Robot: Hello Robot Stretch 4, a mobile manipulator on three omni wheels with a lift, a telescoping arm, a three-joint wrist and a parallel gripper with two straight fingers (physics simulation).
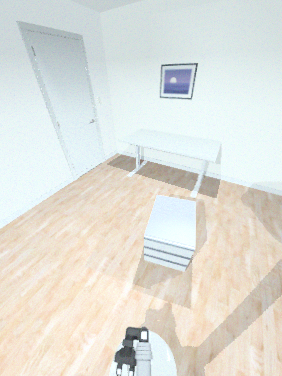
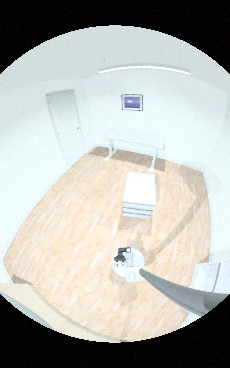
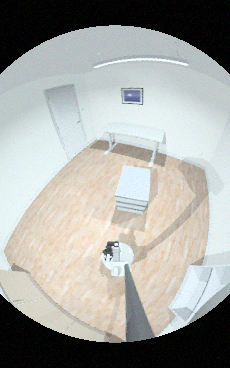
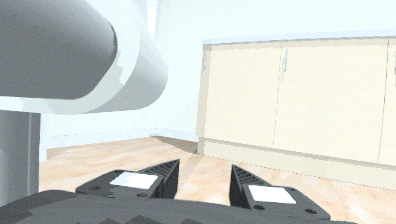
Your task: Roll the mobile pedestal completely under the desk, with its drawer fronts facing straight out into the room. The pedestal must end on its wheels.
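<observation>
The white mobile pedestal (image 1: pixel 172 217) (image 2: pixel 140 187) (image 3: pixel 133 181) stands upright on the floor between the robot and the desk, apart from both. Its drawer fronts (image 1: pixel 167 253) face toward the robot, away from the desk. Its wheels cannot be made out. The white desk (image 1: pixel 175 145) (image 2: pixel 135 136) (image 3: pixel 135 132) stands along the far wall, and the pedestal is in front of its right half, outside it. My gripper (image 4: pixel 204 177) (image 1: pixel 125 371) is open and empty, over the robot's base and well away from the pedestal.
The desk's right leg (image 1: pixel 200 178) and left leg (image 1: pixel 138 159) stand on feet that reach forward. A door (image 1: pixel 65 100) is in the left wall. Beige cabinets (image 4: pixel 300 100) (image 3: pixel 45 305) stand behind the robot. A white open shelf unit (image 3: pixel 212 280) stands at the lower right.
</observation>
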